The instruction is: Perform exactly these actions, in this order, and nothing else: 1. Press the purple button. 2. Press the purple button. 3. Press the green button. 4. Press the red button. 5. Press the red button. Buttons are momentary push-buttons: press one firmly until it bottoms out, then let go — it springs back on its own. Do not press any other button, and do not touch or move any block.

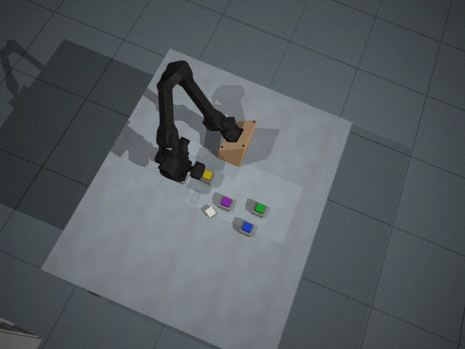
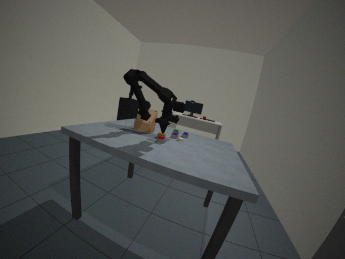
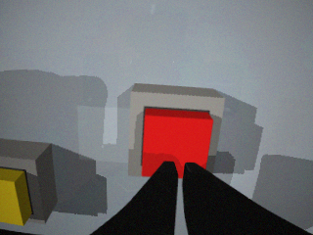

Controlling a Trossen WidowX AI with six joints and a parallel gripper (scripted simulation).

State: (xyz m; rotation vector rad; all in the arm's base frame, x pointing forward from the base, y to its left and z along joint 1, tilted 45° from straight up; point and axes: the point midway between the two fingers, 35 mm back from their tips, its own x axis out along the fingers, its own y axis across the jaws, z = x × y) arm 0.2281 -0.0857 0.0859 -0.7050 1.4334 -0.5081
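My gripper tip is now 30 mm above the red button. From my gripper tip the other things lie so: small white block: 180 mm to the left, 70 mm ahead, 50 mm below; yellow button: 100 mm to the left, 50 mm behind, 30 mm below; purple button: 220 mm to the left, 30 mm below, 10 mm ahead.
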